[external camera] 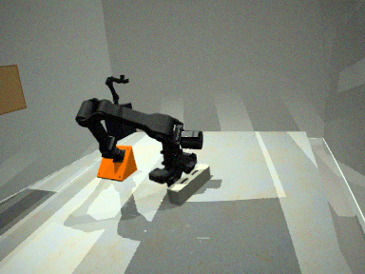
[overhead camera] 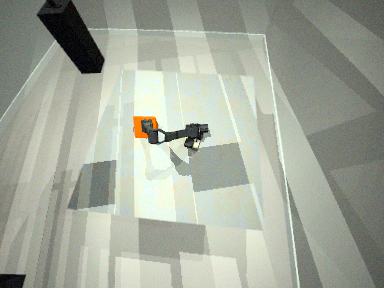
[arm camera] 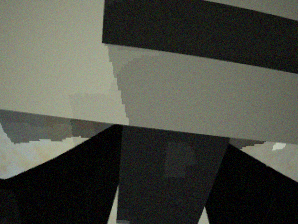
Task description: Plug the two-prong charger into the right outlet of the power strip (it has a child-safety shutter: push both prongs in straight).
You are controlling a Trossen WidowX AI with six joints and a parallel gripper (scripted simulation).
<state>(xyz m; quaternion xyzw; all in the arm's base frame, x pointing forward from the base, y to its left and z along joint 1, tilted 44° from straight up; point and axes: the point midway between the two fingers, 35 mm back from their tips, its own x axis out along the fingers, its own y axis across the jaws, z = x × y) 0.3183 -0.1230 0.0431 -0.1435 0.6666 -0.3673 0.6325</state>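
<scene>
Now: the two-prong charger 2 cm ahead of my gripper tip, 1 cm to the right of it and 1 cm above it.
</scene>
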